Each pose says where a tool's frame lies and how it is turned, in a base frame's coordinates. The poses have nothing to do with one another.
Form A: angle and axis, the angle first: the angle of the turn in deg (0 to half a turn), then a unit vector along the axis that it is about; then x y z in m.
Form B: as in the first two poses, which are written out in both.
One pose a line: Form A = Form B
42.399, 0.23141, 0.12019, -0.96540, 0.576, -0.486, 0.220 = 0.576, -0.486, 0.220, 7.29, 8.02, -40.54
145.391, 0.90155, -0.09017, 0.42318, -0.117, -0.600, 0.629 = -0.117, -0.600, 0.629, 138.30, -48.31, 7.96
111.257, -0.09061, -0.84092, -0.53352, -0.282, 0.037, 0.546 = -0.282, 0.037, 0.546, 87.25, -58.17, -131.77
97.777, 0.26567, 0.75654, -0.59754, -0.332, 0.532, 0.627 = -0.332, 0.532, 0.627, -42.79, 68.41, -98.62
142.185, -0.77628, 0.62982, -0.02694, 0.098, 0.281, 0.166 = 0.098, 0.281, 0.166, -147.30, 20.41, -72.06
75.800, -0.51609, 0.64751, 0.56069, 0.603, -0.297, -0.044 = 0.603, -0.297, -0.044, -25.13, 57.79, 33.14
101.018, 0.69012, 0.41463, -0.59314, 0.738, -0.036, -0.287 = 0.738, -0.036, -0.287, 59.34, 63.45, -32.69
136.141, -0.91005, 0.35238, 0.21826, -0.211, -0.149, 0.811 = -0.211, -0.149, 0.811, -142.06, 35.87, -29.64
